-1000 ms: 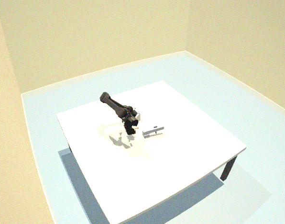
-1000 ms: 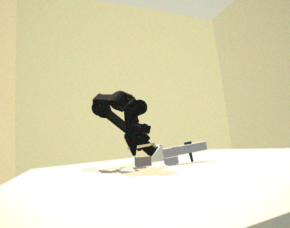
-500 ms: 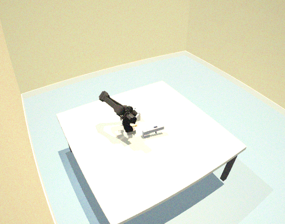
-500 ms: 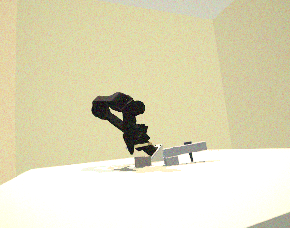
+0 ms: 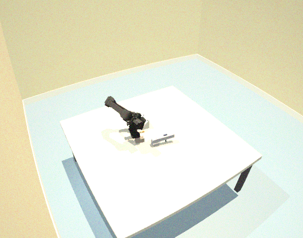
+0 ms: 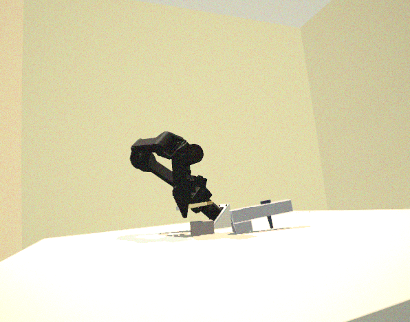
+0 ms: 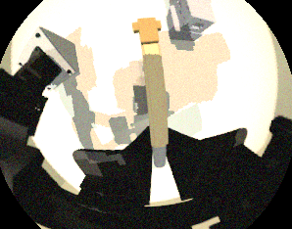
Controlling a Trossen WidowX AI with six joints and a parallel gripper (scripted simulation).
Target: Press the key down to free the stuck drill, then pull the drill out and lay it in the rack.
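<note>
Right now my gripper tip is 10 mm short of the tan drill, 40 mm to the right of it and 40 mm below it. From my gripper tip the other things lie so: grey sleeve 110 mm ahead, 200 mm to the left, 10 mm below; dark blue key 110 mm ahead, 220 mm to the left.
</note>
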